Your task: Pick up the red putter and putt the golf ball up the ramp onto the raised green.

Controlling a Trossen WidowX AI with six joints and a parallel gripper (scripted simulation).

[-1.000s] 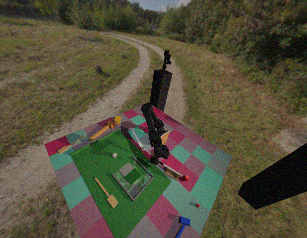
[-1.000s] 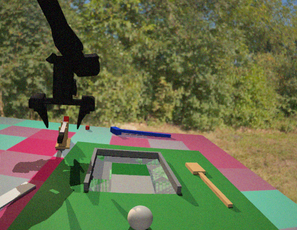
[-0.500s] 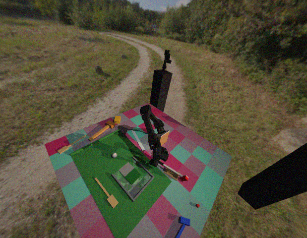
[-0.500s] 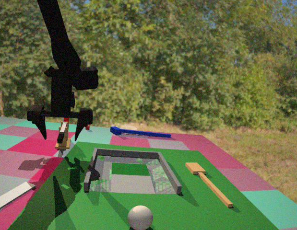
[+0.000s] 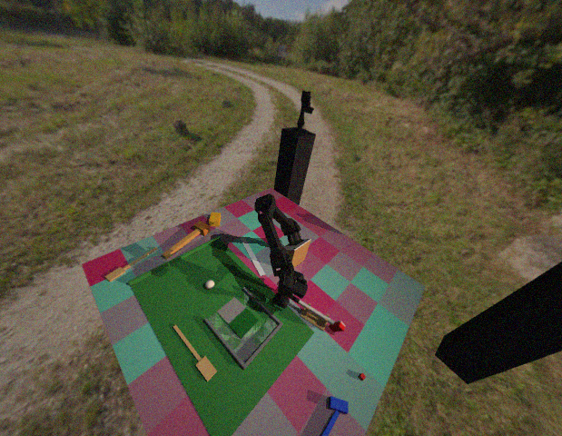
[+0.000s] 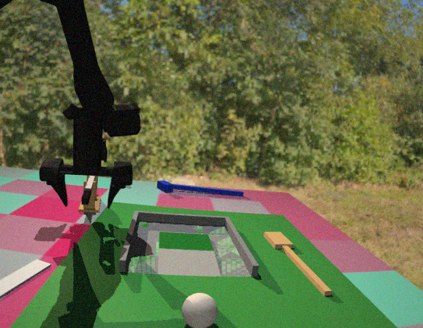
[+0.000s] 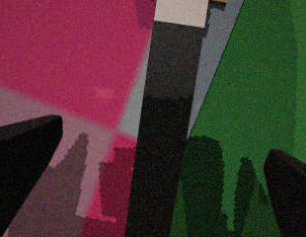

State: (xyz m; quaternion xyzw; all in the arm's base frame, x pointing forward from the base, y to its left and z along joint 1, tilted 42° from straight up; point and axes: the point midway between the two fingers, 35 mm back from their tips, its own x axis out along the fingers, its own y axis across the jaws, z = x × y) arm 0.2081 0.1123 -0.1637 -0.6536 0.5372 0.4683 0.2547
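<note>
My gripper tip is now 4 cm past the red putter, 11 cm to the right of it and 2 cm below it. Also, from my gripper tip: small red ball: 4 cm behind, 39 cm to the left, 3 cm below; then white golf ball: 26 cm ahead, 29 cm to the right, 1 cm below.
</note>
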